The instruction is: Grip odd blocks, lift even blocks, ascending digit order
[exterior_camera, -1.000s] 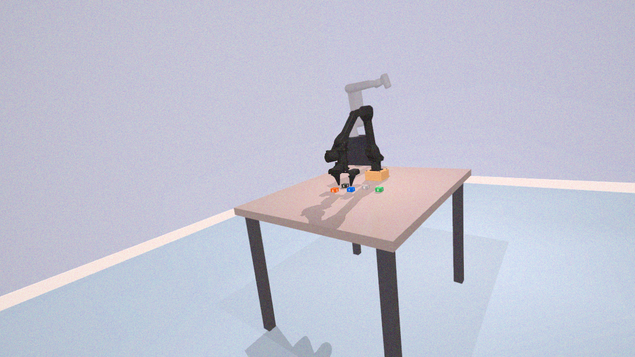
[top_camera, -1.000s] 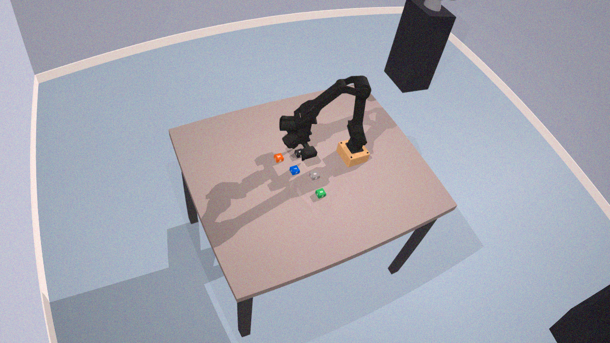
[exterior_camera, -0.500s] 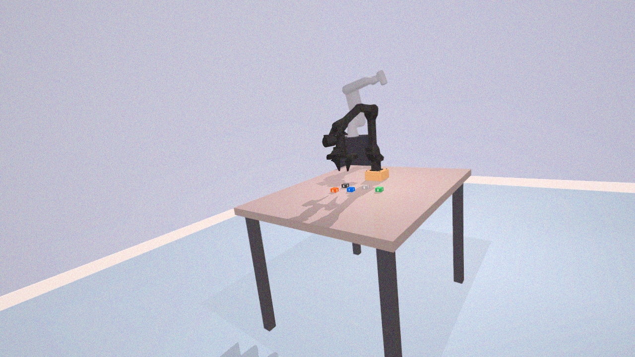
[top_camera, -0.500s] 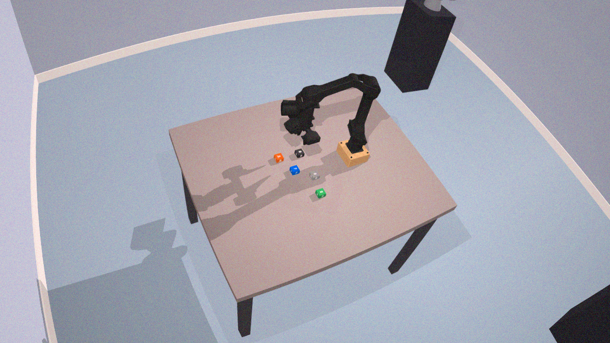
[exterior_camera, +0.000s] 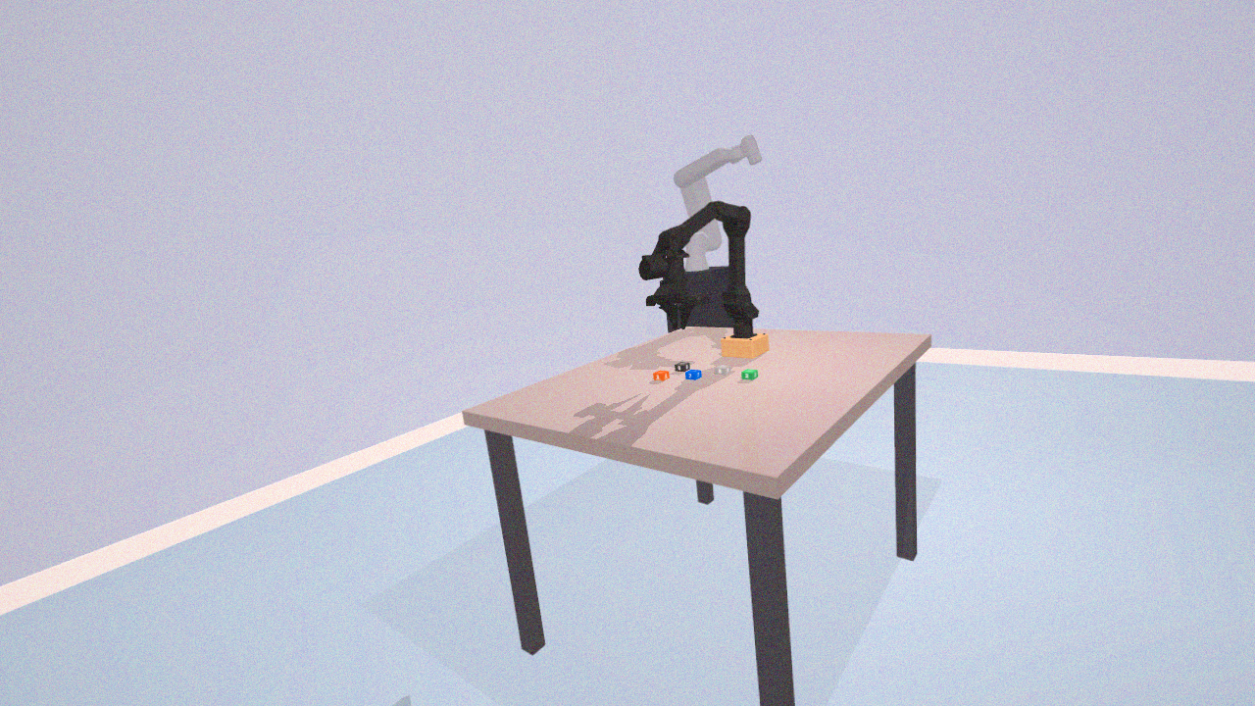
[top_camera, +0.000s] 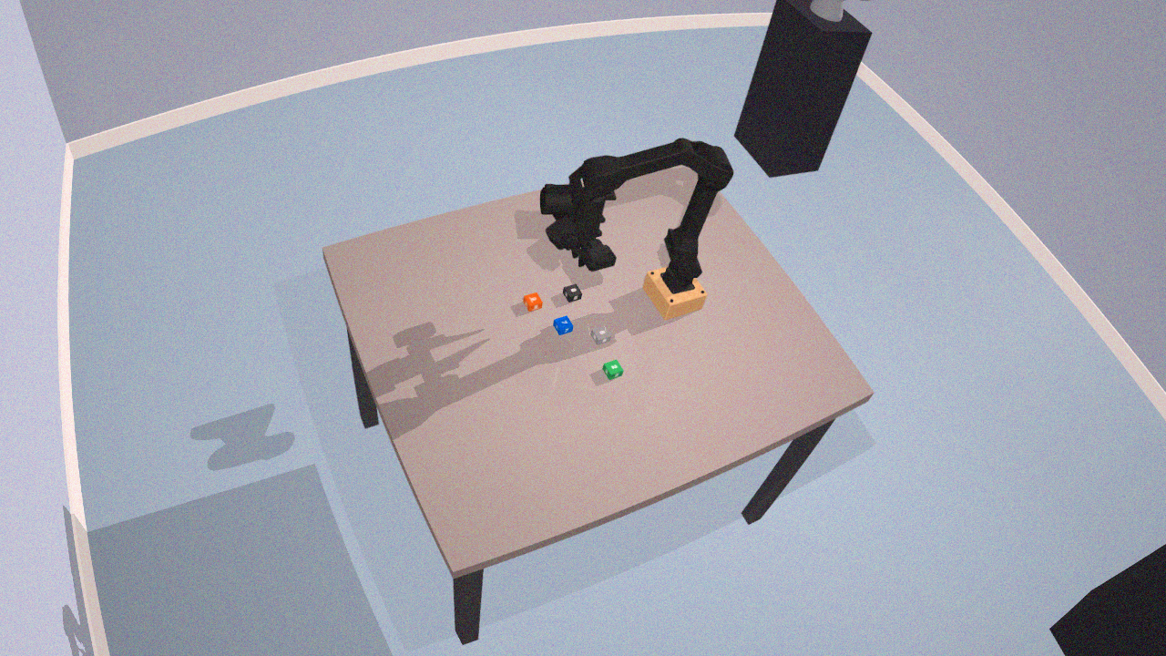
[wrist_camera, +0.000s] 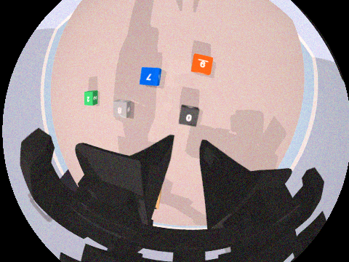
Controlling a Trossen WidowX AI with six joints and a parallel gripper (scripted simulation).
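Now: gripper tip 220 mm to the right of the green block and 120 mm above it. Round my gripper tip: orange block: 90 mm ahead, 10 mm to the right, 120 mm below; blue block: 50 mm ahead, 70 mm to the left, 120 mm below; black block: 10 mm behind, 10 mm to the right, 120 mm below.
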